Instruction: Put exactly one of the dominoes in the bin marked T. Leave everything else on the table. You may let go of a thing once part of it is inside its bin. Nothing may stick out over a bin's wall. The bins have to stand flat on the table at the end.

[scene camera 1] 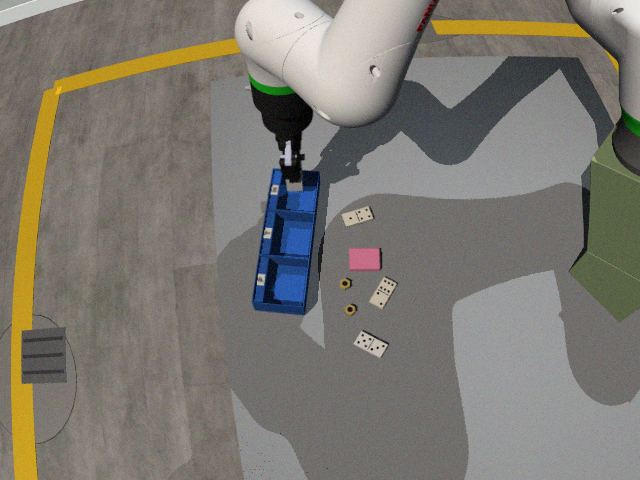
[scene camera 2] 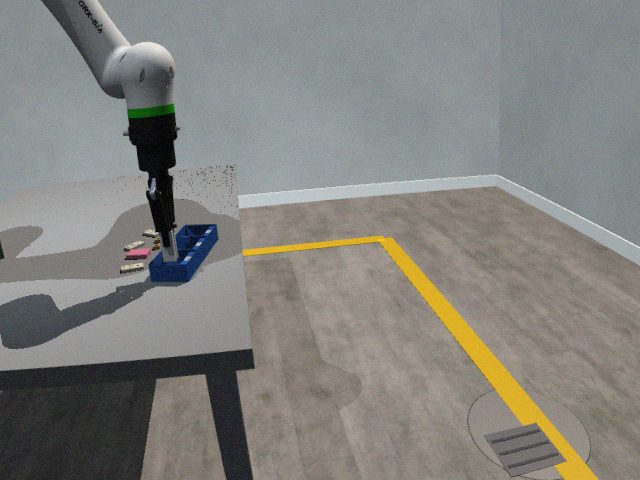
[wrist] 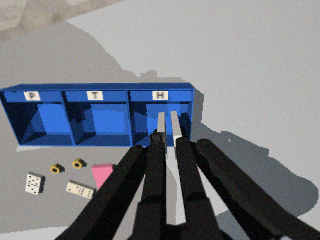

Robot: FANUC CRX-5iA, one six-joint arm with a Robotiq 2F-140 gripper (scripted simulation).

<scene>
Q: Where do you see a blue bin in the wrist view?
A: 76,114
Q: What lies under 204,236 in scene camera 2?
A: A blue bin.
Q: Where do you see a pink domino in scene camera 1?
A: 360,259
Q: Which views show my gripper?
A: Scene camera 1, scene camera 2 and the wrist view: all of them.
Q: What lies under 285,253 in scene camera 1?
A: A blue bin.
</scene>
